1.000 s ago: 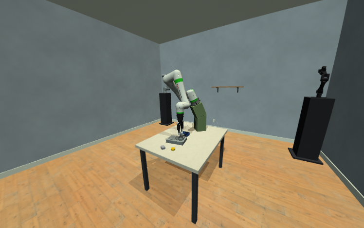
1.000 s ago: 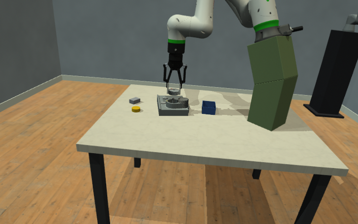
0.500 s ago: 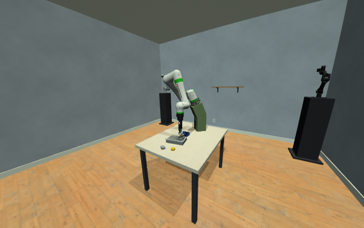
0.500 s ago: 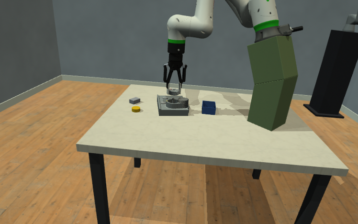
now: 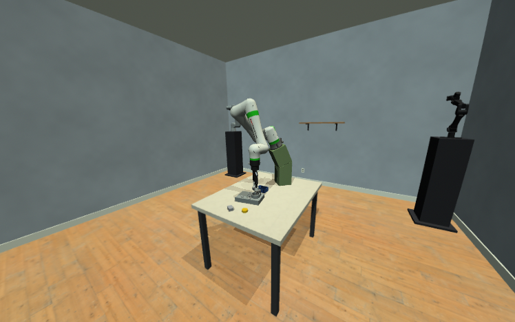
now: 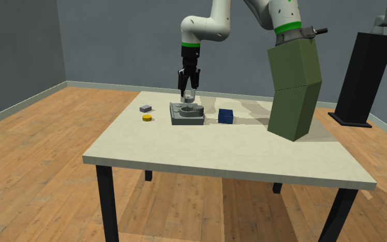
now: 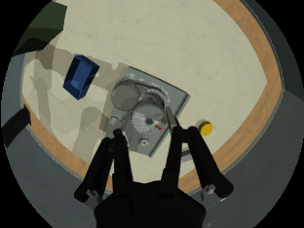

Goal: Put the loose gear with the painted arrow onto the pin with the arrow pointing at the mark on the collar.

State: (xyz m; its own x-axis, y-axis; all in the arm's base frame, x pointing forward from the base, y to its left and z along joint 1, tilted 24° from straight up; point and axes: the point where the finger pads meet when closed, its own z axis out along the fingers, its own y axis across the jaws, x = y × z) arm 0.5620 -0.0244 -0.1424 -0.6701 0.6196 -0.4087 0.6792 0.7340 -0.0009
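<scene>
Now: hand 20 mm above the grey gear. Also, from my hand: blue bin: 220 mm behind, 130 mm below, 60 mm to the right; then yellow disc: 220 mm ahead, 140 mm below, 30 mm to the left; then thin pin: 100 mm below, 60 mm to the right, 30 mm ahead.
</scene>
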